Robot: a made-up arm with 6 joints. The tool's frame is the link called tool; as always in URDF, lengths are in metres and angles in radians. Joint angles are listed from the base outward.
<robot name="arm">
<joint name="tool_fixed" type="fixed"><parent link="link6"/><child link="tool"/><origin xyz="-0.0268 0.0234 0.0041" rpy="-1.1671 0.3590 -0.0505"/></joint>
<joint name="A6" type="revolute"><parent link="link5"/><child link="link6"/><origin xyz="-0.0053 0.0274 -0.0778" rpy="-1.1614 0.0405 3.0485"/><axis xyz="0 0 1"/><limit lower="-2.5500" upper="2.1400"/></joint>
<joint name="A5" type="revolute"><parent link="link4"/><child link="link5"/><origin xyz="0.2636 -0.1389 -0.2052" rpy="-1.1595 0.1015 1.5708"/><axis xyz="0 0 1"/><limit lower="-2.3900" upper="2.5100"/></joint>
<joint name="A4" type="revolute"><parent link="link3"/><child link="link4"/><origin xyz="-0.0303 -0.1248 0.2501" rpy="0.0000 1.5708 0.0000"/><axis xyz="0 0 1"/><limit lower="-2.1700" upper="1.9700"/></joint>
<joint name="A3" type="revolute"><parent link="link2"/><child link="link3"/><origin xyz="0.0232 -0.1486 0.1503" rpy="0.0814 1.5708 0.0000"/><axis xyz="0 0 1"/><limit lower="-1.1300" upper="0.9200"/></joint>
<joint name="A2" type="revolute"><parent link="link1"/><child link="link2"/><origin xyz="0.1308 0.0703 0.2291" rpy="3.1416 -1.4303 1.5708"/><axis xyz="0 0 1"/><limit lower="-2.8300" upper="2.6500"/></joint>
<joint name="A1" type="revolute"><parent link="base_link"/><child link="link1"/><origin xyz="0.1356 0.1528 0.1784" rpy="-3.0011 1.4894 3.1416"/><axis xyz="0 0 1"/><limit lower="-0.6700" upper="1.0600"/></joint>
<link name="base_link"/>
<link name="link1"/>
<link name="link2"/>
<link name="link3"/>
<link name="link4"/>
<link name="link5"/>
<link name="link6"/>
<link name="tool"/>
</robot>
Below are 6 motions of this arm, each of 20 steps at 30 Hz.
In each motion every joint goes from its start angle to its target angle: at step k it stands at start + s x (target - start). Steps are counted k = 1, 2, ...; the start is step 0. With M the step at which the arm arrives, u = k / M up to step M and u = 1 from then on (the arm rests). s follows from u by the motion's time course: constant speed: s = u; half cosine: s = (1 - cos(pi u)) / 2; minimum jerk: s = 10 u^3 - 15 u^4 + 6 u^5.
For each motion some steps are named. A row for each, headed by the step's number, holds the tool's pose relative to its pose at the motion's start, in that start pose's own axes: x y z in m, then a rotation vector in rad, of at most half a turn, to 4 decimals.
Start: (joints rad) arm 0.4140 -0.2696 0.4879 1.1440 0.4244 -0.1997
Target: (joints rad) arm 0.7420 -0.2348 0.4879 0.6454 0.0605 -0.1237
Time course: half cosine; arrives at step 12
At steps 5, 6, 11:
5: 0.0679 -0.0203 -0.0848 -0.1203 0.2111 -0.0052
6: 0.0914 -0.0319 -0.1144 -0.1548 0.2849 -0.0135
11: 0.1763 -0.0972 -0.2200 -0.2453 0.5549 -0.0734

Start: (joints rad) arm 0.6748 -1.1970 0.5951 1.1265 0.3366 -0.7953
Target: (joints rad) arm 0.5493 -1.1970 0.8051 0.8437 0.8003 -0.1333
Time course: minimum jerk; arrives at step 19
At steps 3, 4, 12, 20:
3: 0.0051 0.0006 0.0012 0.0008 -0.0233 -0.0089
4: 0.0112 0.0013 0.0027 0.0013 -0.0504 -0.0195
12: 0.1292 -0.0037 0.0231 -0.1086 -0.5412 -0.2654
20: 0.1771 -0.0158 0.0283 -0.2161 -0.7153 -0.3777

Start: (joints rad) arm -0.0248 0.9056 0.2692 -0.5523 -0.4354 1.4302
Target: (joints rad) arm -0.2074 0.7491 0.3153 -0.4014 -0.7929 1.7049
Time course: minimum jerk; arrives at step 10
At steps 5, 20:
5: -0.0030 0.0384 0.0307 0.0744 -0.1457 0.2109
20: -0.0121 0.0817 0.0597 0.1759 -0.2802 0.4131

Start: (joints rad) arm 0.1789 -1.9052 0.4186 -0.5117 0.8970 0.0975
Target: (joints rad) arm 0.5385 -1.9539 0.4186 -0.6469 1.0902 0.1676
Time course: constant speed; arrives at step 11
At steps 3, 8, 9, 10, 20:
3: -0.0227 0.0112 -0.0274 -0.0737 -0.0986 0.0126
8: -0.0574 0.0247 -0.0769 -0.1922 -0.2684 0.0349
9: -0.0638 0.0266 -0.0874 -0.2153 -0.3031 0.0395
10: -0.0700 0.0282 -0.0979 -0.2381 -0.3382 0.0442
20: -0.0760 0.0295 -0.1087 -0.2607 -0.3735 0.0490

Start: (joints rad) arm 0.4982 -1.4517 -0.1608 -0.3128 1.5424 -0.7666
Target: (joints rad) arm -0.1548 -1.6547 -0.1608 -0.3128 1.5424 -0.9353
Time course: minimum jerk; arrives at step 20
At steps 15, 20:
15: 0.0305 0.0804 0.3667 0.4872 0.5216 -0.1155
20: 0.0483 0.0795 0.4083 0.5448 0.5796 -0.1321

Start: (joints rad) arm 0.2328 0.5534 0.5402 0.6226 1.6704 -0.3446
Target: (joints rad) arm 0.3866 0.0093 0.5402 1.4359 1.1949 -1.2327
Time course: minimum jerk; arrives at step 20
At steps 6, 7, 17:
6: 0.0027 0.0071 0.0521 0.2239 0.0853 -0.0262
7: 0.0016 0.0063 0.0728 0.3200 0.1204 -0.0261
17: -0.0809 -0.0725 0.1515 1.0719 0.3592 0.3386

